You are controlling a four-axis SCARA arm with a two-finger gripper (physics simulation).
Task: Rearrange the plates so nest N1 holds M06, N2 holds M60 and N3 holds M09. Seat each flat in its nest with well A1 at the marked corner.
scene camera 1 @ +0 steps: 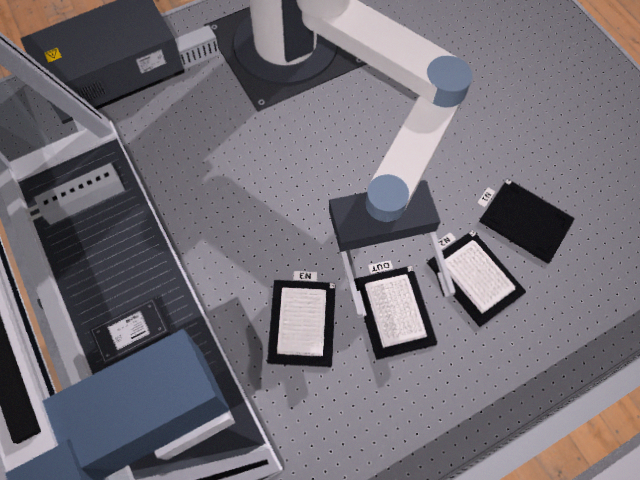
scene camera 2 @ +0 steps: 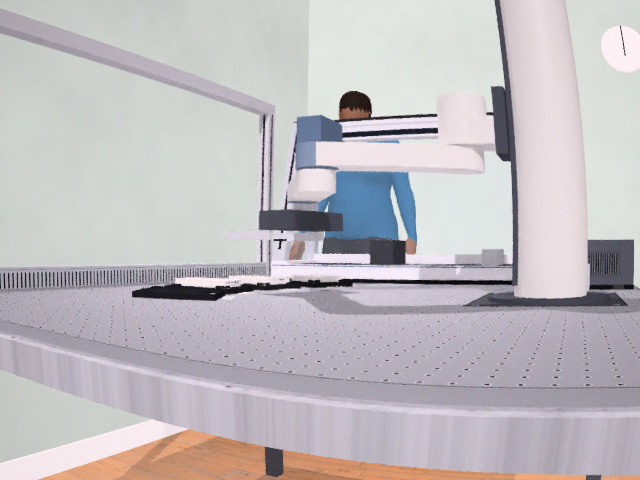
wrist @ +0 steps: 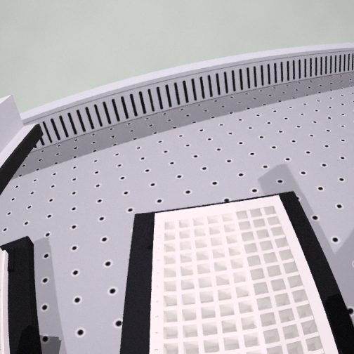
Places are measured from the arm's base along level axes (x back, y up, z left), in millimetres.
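Pixels of known places: gripper, between the fingertips: (scene camera 1: pixel 406 304); arm's base, origin of its link: (scene camera 1: pixel 285 46).
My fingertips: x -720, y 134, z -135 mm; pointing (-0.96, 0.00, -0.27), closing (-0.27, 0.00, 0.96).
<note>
Ahead of a thing's pixels: the offset from my fingertips to its middle. "spot": to the spot under its first point.
Nest N1 @[dx +54, dy -114, dz +356 mm] (scene camera 1: pixel 527 221) (scene camera 2: pixel 175 293) is black and empty. A white plate @[dx +2, dy -103, dz +187 mm] (scene camera 1: pixel 483 276) lies in nest N2 @[spot: dx -72, dy -110, dz +194 mm] (scene camera 1: pixel 501 306) (wrist: pixel 21 300). A second white plate @[dx +22, dy -103, dz +7 mm] (scene camera 1: pixel 397 310) (wrist: pixel 215 270) lies in nest OUT @[spot: dx -52, dy -110, dz -9 mm] (scene camera 1: pixel 408 347) (wrist: pixel 137 280), its wells facing up. A third white plate @[dx +89, dy -103, dz -160 mm] (scene camera 1: pixel 301 321) lies in nest N3 @[spot: dx +57, dy -110, dz -118 mm] (scene camera 1: pixel 329 325). All three look flat. Plate names and A1 marks are not readable. My gripper (scene camera 1: pixel 404 303) is open and empty, raised above the OUT plate, with one finger to each side of it in scene camera 1.
A dark box @[spot: dx +796, dy -7, dz -265 mm] (scene camera 1: pixel 103 51) stands beside the arm's base. A framed unit with a dark ribbed deck (scene camera 1: pixel 118 248) and a blue block @[spot: dx -19, dy +366, dz -403 mm] (scene camera 1: pixel 134 397) stands at the left. A slotted rail (wrist: pixel 190 90) runs along the table's edge. A person (scene camera 2: pixel 361 196) stands behind the table.
</note>
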